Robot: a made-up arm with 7 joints. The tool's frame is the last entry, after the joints.
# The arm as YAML. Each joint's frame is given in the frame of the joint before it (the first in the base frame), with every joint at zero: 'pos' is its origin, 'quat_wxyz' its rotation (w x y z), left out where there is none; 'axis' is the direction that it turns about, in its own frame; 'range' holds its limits. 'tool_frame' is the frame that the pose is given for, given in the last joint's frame.
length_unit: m
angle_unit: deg
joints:
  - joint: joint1
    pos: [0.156, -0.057, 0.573]
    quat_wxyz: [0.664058, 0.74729, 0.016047, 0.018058]
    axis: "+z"
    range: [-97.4, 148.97]
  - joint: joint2
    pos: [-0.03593, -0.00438, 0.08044]
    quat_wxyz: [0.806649, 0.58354, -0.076, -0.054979]
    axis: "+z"
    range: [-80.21, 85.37]
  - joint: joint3
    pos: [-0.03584, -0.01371, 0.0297]
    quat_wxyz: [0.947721, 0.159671, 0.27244, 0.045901]
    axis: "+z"
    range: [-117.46, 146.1]
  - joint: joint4
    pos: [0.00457, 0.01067, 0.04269]
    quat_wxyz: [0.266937, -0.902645, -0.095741, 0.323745]
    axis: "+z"
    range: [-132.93, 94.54]
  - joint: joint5
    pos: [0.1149, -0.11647, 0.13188]
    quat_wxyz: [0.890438, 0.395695, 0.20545, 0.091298]
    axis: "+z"
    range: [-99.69, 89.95]
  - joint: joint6
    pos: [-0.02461, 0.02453, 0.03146]
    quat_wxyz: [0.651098, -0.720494, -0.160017, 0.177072]
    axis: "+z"
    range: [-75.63, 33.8]
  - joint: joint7
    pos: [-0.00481, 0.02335, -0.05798]
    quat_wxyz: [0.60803, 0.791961, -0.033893, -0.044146]
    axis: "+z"
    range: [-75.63, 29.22]
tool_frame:
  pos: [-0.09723, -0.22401, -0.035]
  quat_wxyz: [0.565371, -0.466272, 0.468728, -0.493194]
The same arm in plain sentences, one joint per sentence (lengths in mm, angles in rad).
The arm has seven revolute joints in a row. What follows holds with every joint at zero, and every direction is one of the base frame's. Joint 1 is mounted 156 mm along +x and 57 mm along -y and 573 mm along +z from the base frame's origin and turns about the direction (0.0483, -0.991909, -0.117401), from -1.7 to 2.6 rad. Joint 2 is mounted 32 mm along -x and 81 mm along -y and 14 mm along -z from joint 1 and turns about the direction (-0.171709, -0.204211, -0.96375), from -1.3999 to 1.49 rad. Joint 3 is mounted 41 mm along -x and 7 mm along +y and 25 mm along -z from joint 2 and turns about the direction (0.372398, 0.113599, -0.921095), from -2.0501 to 2.5499 rad. Joint 4 is mounted 20 mm along +x and 6 mm along -y and 39 mm along -z from joint 3 and turns about the direction (-0.836485, -0.452292, 0.309394), from -2.3201 to 1.65 rad. Joint 5 is mounted 29 mm along -x and 201 mm along -y and 54 mm along +z from joint 4 and turns about the direction (-0.151105, -0.983334, 0.101103), from -1.7399 to 1.5699 rad. Joint 6 is mounted 39 mm along -x and 26 mm along -y from joint 5 and turns about the direction (-0.945907, 0.256702, 0.198402), from -1.32 to 0.5899 rad. Joint 7 is mounted 59 mm along +x and 7 mm along +y and 20 mm along -z from joint 6 and turns about -y, from -1.32 to 0.51 rad. The tool frame, which is the frame that the pose is given for, is mounted 195 mm along +x and 35 mm along +y and 147 mm along -z from joint 7; its axes are the base frame's turned by roll 0.1379, pitch 0.1617 and yaw 0.0711 rad (as in URDF: about the fixed x, then y, then z).
